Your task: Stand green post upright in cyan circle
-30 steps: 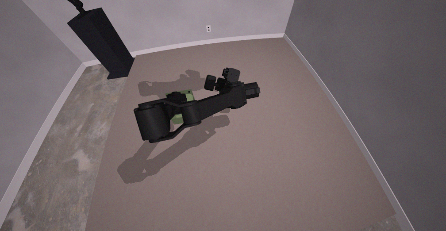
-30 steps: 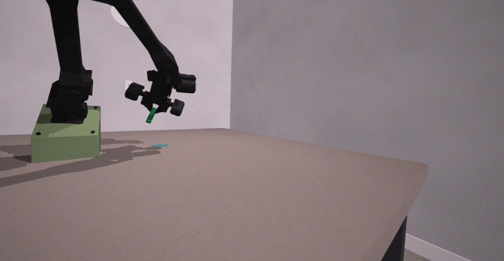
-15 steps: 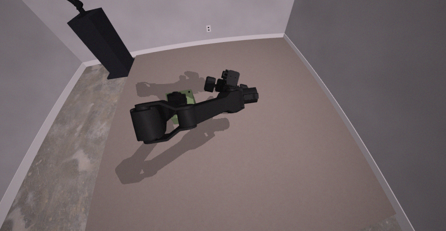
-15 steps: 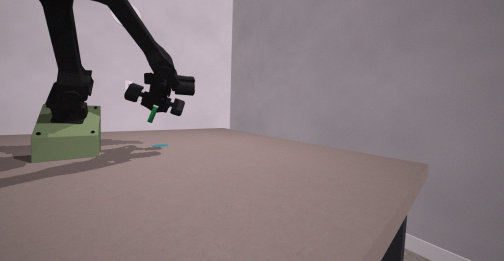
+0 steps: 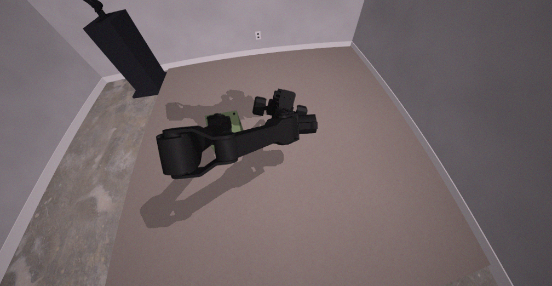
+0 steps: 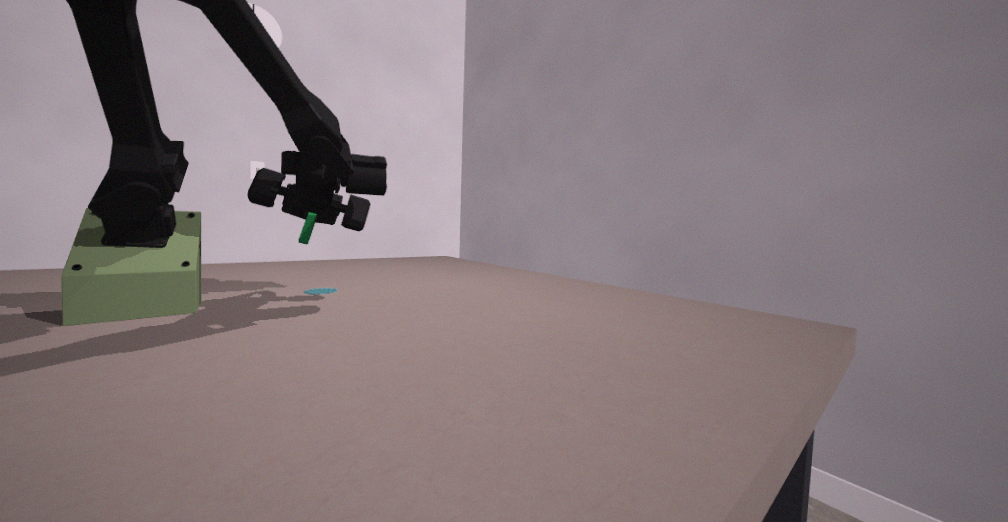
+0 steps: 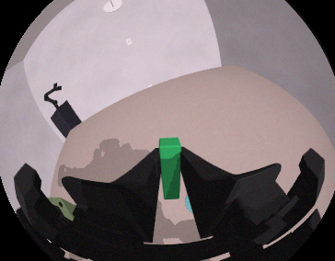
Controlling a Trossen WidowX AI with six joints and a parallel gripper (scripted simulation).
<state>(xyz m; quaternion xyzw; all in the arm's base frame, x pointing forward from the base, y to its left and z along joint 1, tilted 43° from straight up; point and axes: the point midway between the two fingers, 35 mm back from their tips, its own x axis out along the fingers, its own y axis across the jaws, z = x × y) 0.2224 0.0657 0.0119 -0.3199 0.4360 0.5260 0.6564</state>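
The cyan circle lies 2 cm ahead of my hand, 1 cm to the left of it and 16 cm below it. Also, from my hand: green post: 2 cm to the left, 3 cm below.
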